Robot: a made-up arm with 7 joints. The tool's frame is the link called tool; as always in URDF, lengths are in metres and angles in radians. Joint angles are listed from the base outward. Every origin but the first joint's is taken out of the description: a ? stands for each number. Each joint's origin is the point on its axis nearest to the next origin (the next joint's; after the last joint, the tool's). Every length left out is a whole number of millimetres.
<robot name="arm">
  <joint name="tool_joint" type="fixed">
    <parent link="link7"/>
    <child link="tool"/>
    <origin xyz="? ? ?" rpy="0 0 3.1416"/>
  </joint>
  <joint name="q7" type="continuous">
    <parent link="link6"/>
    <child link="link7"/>
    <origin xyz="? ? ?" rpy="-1.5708 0 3.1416"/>
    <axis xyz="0 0 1"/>
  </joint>
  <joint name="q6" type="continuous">
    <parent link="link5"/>
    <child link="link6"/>
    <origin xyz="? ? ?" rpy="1.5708 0 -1.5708"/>
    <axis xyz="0 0 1"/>
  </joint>
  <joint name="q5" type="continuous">
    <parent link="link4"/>
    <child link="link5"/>
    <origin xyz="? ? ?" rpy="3.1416 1.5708 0"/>
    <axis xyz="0 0 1"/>
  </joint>
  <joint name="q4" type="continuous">
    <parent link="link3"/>
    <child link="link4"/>
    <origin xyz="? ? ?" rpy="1.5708 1.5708 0"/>
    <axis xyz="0 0 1"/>
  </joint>
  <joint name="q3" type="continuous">
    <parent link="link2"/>
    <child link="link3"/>
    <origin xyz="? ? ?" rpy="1.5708 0 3.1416"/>
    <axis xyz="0 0 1"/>
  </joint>
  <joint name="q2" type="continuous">
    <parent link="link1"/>
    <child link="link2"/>
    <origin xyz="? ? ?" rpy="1.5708 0 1.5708"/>
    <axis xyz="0 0 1"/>
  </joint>
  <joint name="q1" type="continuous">
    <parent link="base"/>
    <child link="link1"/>
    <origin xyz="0 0 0.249" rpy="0 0 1.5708"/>
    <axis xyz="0 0 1"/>
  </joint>
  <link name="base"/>
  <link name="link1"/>
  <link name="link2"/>
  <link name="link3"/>
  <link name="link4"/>
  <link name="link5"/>
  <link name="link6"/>
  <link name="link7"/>
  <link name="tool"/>
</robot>
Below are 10 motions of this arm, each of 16 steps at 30 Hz.
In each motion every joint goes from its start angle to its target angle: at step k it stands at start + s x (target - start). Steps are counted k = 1, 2, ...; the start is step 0. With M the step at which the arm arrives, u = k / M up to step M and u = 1 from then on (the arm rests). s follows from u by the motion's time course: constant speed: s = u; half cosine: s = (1 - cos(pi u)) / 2; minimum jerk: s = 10 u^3 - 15 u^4 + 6 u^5.
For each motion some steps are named. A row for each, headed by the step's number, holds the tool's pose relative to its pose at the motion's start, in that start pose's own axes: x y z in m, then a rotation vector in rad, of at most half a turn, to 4 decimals.
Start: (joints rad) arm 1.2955 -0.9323 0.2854 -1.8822 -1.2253 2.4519 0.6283
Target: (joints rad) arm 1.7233 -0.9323 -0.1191 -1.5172 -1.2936 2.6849 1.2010
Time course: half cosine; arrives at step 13
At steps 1, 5, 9, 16:
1: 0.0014 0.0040 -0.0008 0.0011 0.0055 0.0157
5: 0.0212 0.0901 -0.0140 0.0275 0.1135 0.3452
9: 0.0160 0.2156 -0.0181 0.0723 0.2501 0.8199
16: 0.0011 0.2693 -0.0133 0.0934 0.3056 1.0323

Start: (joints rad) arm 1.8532 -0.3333 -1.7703 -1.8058 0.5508 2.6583 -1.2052
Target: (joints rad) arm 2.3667 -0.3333 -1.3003 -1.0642 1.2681 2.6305 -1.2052
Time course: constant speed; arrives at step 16
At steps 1, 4, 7, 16:
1: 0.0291 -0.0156 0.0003 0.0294 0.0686 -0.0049
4: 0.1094 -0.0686 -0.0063 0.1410 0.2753 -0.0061
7: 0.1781 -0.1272 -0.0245 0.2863 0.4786 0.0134
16: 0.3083 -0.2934 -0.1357 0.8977 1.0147 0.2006

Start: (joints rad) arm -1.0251 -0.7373 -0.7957 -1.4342 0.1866 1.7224 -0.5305
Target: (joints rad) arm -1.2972 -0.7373 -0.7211 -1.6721 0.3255 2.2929 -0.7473
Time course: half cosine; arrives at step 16
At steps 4, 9, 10, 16:
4: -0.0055 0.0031 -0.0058 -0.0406 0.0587 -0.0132
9: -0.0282 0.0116 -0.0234 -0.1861 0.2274 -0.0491
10: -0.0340 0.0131 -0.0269 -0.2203 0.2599 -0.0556
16: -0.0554 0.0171 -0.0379 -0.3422 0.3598 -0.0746

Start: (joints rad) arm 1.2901 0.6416 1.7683 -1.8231 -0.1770 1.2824 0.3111
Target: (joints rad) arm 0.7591 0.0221 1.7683 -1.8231 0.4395 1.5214 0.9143
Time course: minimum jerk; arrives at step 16
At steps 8, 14, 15, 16:
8: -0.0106 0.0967 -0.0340 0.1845 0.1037 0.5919
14: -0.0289 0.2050 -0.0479 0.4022 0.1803 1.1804
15: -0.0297 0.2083 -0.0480 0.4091 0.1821 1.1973
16: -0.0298 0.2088 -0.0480 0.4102 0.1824 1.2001

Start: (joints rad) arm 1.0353 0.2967 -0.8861 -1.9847 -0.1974 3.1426 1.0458
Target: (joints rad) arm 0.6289 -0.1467 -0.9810 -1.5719 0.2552 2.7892 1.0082
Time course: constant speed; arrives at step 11
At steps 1, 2, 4, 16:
1: 0.0435 0.0083 -0.0118 -0.0021 0.0383 0.0900
2: 0.0863 0.0197 -0.0264 -0.0014 0.0756 0.1795
4: 0.1680 0.0508 -0.0639 0.0092 0.1476 0.3556
16: 0.3747 0.2236 -0.2765 0.1639 0.3849 0.9102

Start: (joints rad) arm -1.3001 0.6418 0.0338 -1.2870 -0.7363 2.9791 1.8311
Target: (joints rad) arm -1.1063 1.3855 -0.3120 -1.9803 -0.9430 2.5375 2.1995
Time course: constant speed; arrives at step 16
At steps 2, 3, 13, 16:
2: -0.0428 0.0791 0.0599 -0.2198 -0.0371 -0.0192
3: -0.0644 0.1227 0.0838 -0.3292 -0.0514 -0.0328
13: -0.2132 0.6159 0.0741 -1.3678 -0.0250 -0.3387
16: -0.2128 0.7453 -0.0090 -1.6429 0.0444 -0.4973

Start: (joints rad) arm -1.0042 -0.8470 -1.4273 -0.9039 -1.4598 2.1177 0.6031
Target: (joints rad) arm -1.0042 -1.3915 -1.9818 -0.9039 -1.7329 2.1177 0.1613
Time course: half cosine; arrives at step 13
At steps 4, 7, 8, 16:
4: -0.0417 0.0483 0.1001 -0.1270 -0.1157 -0.0964
7: -0.1467 0.1214 0.2409 -0.2815 -0.3418 -0.2862
8: -0.1921 0.1442 0.2817 -0.3185 -0.4279 -0.3599
16: -0.3382 0.1990 0.3709 -0.3747 -0.6814 -0.5847

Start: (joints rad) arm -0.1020 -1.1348 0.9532 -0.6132 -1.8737 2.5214 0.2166
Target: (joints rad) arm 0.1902 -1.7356 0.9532 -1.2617 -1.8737 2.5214 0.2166
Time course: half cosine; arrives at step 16
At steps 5, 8, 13, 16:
5: 0.0327 0.0227 -0.0394 -0.0042 0.0765 -0.0203
8: 0.0615 0.0468 -0.0899 -0.0236 0.1575 -0.0630
13: 0.0803 0.0700 -0.1597 -0.0755 0.2389 -0.1573
16: 0.0808 0.0726 -0.1721 -0.0884 0.2486 -0.1801

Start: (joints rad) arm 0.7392 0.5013 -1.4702 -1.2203 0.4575 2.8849 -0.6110
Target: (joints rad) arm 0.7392 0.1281 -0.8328 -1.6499 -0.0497 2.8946 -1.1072
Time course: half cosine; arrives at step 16
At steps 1, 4, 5, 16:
1: -0.0011 -0.0012 0.0014 0.0051 -0.0029 -0.0048
4: -0.0155 -0.0218 0.0187 0.0815 -0.0360 -0.0773
5: -0.0218 -0.0352 0.0263 0.1266 -0.0478 -0.1203
16: -0.0151 -0.2156 0.0029 0.5927 0.1326 -0.6672

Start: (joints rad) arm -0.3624 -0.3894 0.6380 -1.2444 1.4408 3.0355 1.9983
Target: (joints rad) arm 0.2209 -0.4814 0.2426 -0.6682 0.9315 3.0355 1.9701
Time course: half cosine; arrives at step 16
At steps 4, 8, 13, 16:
4: -0.0527 0.0192 -0.0191 -0.0389 -0.1020 -0.0649
8: -0.1687 0.0489 -0.0948 -0.0827 -0.3609 -0.2044
13: -0.2704 0.0479 -0.2236 -0.0376 -0.6693 -0.3317
16: -0.2851 0.0430 -0.2530 -0.0154 -0.7297 -0.3522

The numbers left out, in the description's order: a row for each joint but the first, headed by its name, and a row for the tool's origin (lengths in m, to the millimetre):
tool: 0 0 0
q7: 0.129 0 0
q6: 0 0 0
q5: -0.395 -0.085 0
q4: 0.079 0 0
q3: 0 0.201 0
q2: 0 0 0

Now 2 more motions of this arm.
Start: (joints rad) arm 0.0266 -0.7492 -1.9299 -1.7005 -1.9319 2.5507 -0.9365
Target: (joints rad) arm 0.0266 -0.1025 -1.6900 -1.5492 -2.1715 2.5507 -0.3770
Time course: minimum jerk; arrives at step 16
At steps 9, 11, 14, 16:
9: -0.0043 0.1086 -0.1215 -0.3683 -0.3292 0.0190
11: 0.0138 0.1370 -0.1649 -0.5106 -0.4012 0.0130
14: 0.0350 0.1559 -0.1993 -0.6295 -0.4442 0.0025
16: 0.0374 0.1575 -0.2026 -0.6413 -0.4477 0.0012

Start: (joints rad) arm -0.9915 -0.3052 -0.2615 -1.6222 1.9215 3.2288 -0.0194
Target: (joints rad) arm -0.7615 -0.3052 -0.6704 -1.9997 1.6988 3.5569 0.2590
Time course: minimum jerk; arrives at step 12
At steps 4, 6, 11, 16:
4: 0.0304 0.0193 -0.0078 -0.0615 0.1326 0.0211
6: 0.0684 0.0462 -0.0221 -0.1378 0.3146 0.0454
11: 0.1219 0.0927 -0.0538 -0.2459 0.6164 0.0675
16: 0.1223 0.0932 -0.0542 -0.2469 0.6194 0.0675

